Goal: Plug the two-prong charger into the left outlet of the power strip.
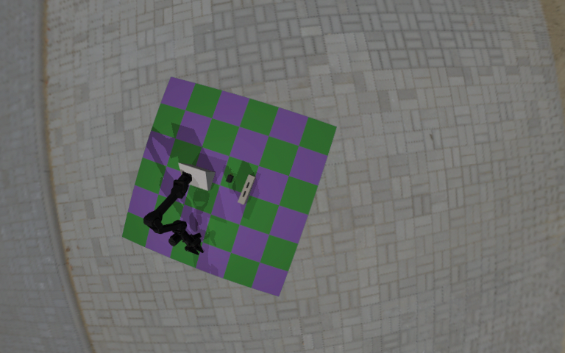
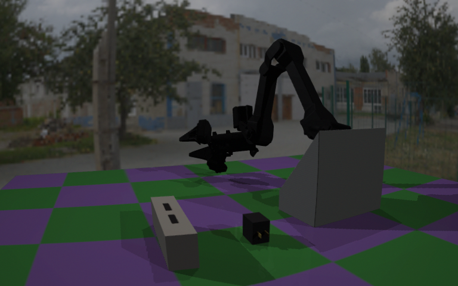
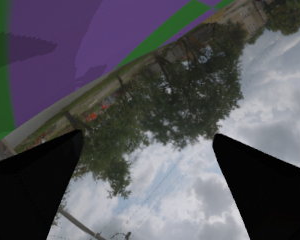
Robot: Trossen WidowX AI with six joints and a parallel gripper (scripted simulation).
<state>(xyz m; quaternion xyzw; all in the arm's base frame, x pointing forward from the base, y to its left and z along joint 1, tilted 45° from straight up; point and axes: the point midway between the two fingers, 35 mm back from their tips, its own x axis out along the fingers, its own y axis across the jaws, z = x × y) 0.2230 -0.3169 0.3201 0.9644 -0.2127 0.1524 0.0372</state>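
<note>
Right now the black two-prong charger is 56 cm to the left of my gripper tip and 7 cm below it.
</note>
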